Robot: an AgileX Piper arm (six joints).
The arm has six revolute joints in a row. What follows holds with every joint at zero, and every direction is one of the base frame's. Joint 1 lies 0.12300 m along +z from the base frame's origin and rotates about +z. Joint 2 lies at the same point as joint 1 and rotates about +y. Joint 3 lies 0.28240 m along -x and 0.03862 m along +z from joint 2 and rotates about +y. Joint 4 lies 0.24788 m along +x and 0.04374 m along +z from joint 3 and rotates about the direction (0.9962, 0, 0.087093). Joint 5 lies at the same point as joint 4 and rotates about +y. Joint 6 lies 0.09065 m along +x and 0.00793 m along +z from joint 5 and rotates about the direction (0.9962, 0, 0.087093). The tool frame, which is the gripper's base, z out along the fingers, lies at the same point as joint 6; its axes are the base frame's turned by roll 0.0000, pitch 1.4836 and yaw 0.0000 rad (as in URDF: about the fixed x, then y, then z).
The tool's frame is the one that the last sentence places.
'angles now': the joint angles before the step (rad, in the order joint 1, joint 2, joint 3, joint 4, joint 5, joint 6). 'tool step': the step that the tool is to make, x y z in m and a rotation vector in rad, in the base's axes. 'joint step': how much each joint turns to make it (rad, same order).
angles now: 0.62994 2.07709 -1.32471 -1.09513 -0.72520 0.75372
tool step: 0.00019 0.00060 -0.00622 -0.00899 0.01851 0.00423
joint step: 0.00000 0.01308 -0.00003 -0.00986 -0.00170 0.01348
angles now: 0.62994 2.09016 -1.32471 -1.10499 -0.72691 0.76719
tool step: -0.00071 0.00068 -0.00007 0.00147 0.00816 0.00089
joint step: 0.00203 -0.00001 0.00000 -0.00183 0.00000 0.00966
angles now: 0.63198 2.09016 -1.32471 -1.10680 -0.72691 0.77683
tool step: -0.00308 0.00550 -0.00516 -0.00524 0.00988 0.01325
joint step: 0.01379 0.01398 -0.00424 0.00000 0.00001 0.00220
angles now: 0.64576 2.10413 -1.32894 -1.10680 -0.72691 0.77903
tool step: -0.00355 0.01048 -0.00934 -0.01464 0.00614 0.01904
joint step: 0.02408 0.03024 -0.01812 0.00000 0.00870 -0.00373
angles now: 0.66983 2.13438 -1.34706 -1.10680 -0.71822 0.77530
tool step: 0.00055 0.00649 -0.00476 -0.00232 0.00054 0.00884
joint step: 0.01057 0.02366 -0.02293 -0.00003 0.00254 0.00002
